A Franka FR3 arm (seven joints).
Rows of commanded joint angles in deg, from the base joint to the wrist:
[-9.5 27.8 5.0 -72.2 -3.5 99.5 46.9]
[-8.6 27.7 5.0 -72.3 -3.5 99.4 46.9]
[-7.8 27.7 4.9 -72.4 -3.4 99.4 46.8]
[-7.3 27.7 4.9 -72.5 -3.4 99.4 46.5]
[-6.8 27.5 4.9 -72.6 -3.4 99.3 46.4]
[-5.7 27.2 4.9 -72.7 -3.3 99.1 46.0]
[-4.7 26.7 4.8 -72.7 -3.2 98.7 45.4]
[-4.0 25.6 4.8 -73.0 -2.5 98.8 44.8]
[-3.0 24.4 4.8 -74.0 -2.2 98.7 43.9]
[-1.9 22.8 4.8 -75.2 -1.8 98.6 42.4]
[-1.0 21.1 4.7 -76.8 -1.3 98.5 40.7]
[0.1 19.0 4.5 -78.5 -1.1 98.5 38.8]
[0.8 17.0 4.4 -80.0 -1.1 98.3 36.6]
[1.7 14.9 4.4 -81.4 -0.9 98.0 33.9]
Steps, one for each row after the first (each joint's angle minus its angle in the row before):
[0.9 -0.1 0.0 -0.1 0.0 -0.1 0.0]
[0.8 0.0 -0.1 -0.1 0.1 0.0 -0.1]
[0.5 0.0 0.0 -0.1 0.0 0.0 -0.3]
[0.5 -0.2 0.0 -0.1 0.0 -0.1 -0.1]
[1.1 -0.3 0.0 -0.1 0.1 -0.2 -0.4]
[1.0 -0.5 -0.1 0.0 0.1 -0.4 -0.6]
[0.7 -1.1 0.0 -0.3 0.7 0.1 -0.6]
[1.0 -1.2 0.0 -1.0 0.3 -0.1 -0.9]
[1.1 -1.6 0.0 -1.2 0.4 -0.1 -1.5]
[0.9 -1.7 -0.1 -1.6 0.5 -0.1 -1.7]
[1.1 -2.1 -0.2 -1.7 0.2 0.0 -1.9]
[0.7 -2.0 -0.1 -1.5 0.0 -0.2 -2.2]
[0.9 -2.1 0.0 -1.4 0.2 -0.3 -2.7]

